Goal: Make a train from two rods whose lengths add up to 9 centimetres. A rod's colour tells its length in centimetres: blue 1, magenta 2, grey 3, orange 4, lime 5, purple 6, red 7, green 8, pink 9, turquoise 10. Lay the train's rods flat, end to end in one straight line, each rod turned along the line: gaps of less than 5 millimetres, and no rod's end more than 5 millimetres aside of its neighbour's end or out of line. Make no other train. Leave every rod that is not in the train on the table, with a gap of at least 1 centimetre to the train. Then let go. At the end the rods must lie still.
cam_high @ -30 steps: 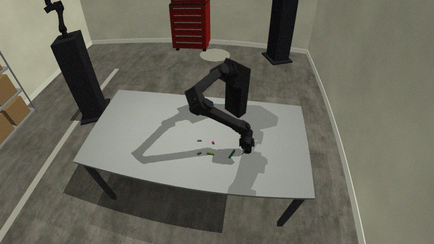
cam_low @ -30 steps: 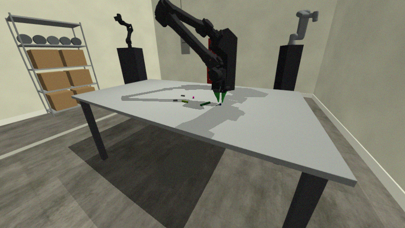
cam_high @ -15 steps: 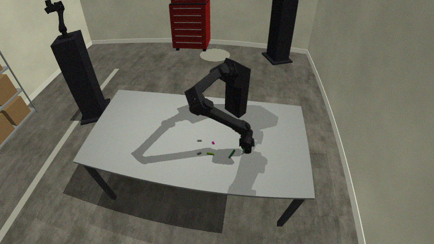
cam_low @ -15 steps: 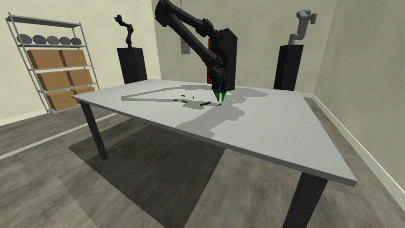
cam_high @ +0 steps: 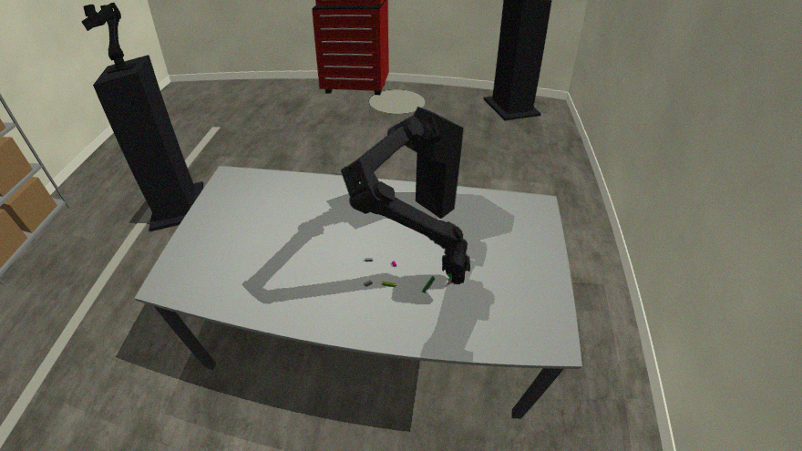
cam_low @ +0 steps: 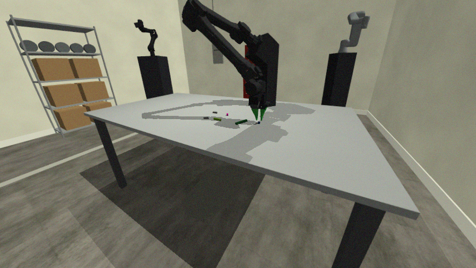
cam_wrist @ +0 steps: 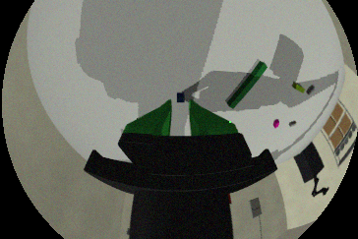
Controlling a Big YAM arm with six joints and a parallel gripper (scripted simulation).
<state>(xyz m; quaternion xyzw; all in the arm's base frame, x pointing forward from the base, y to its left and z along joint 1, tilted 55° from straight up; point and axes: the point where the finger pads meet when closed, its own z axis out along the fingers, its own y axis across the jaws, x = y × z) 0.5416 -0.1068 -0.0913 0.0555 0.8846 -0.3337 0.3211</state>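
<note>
The blue rod lies 20 mm below my hand. From my hand the other things lie so: magenta rod: 150 mm behind, 190 mm to the right, 20 mm below; green rod: 20 mm behind, 100 mm to the right, 20 mm below; lime rod: 60 mm behind, 240 mm to the right, 20 mm below.
</note>
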